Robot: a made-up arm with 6 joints.
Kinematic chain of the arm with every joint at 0, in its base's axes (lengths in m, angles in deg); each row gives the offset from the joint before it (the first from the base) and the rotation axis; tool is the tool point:
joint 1: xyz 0 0 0.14 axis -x
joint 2: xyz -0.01 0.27 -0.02 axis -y
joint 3: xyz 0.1 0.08 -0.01 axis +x
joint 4: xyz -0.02 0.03 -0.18 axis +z
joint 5: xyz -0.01 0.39 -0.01 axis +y
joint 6: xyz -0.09 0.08 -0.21 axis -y
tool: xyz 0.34 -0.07 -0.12
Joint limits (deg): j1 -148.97..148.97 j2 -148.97..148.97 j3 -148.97..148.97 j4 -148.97..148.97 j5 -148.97..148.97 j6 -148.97..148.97
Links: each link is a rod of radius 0.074 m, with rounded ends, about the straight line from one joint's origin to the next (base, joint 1, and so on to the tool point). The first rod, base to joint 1, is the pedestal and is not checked.
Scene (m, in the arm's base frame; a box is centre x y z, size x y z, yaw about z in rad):
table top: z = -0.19
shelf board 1: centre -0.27 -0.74 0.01 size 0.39 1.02 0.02 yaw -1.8
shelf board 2: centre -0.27 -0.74 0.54 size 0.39 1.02 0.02 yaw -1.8
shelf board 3: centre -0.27 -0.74 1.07 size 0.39 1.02 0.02 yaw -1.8
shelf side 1: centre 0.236 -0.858 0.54 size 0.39 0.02 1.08 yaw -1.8
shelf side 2: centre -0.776 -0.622 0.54 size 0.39 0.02 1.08 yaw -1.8
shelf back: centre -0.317 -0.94 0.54 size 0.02 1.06 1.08 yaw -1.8
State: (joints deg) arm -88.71 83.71 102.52 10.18 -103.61 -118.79
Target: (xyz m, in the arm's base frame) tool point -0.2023 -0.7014 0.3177
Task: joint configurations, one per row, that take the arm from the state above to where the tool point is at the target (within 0.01 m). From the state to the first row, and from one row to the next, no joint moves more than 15 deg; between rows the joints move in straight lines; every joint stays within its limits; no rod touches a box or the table.
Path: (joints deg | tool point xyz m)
1: -76.33 82.49 103.10 11.15 -110.98 -115.71 | -0.5175 -0.4402 0.8313
2: -63.96 81.28 103.67 12.12 -118.36 -112.63 | -0.4950 -0.3436 0.8310
3: -51.58 80.06 104.25 13.09 -125.73 -109.55 | -0.4691 -0.2525 0.8135
4: -49.88 74.95 110.43 13.81 -133.48 -97.03 | -0.3650 -0.3625 0.6589
5: -48.19 69.84 116.61 14.54 -141.22 -84.52 | -0.2419 -0.4082 0.4891
6: -46.49 64.73 122.80 15.27 -148.97 -72.01 | -0.1285 -0.3849 0.3177
7: -60.85 65.81 121.46 12.23 -142.96 -82.25 | -0.1453 -0.4891 0.3464
8: -75.20 66.89 120.13 9.19 -136.95 -92.50 | -0.1704 -0.5973 0.3469
9: -89.56 67.97 118.79 6.16 -130.93 -102.74 | -0.2024 -0.7014 0.3177

